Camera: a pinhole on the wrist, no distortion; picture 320 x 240 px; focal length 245.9 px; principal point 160.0 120.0 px. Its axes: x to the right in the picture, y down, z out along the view. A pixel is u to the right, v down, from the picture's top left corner.
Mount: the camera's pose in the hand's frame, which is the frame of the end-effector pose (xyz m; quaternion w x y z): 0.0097 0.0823 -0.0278 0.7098 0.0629 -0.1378 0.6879
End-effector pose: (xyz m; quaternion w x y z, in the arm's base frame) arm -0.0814 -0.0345 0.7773 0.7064 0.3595 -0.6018 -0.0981
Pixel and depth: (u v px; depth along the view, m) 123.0 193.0 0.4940
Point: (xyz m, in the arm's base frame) -0.4706 -0.1710 0.5602
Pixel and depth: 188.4 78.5 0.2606
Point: -0.3008 -0.1138 0.8240
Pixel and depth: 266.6 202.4 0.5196
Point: -0.6577 0.0054 0.7184
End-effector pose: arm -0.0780 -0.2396 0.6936 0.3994 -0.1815 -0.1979 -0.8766
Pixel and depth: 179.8 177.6 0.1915
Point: 0.0162 -0.1561 0.8088
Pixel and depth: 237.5 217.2 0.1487
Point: 0.0492 -0.1928 0.7848
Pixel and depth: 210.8 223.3 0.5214
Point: 0.1992 0.1307 0.9875
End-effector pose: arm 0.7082 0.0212 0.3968 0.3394 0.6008 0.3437 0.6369
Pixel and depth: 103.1 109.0 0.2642
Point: 0.9175 0.0474 0.3583
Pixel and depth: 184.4 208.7 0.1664
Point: 0.8398 -0.0613 0.4122
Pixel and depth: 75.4 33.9 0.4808
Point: 1.1072 0.2527 0.2940
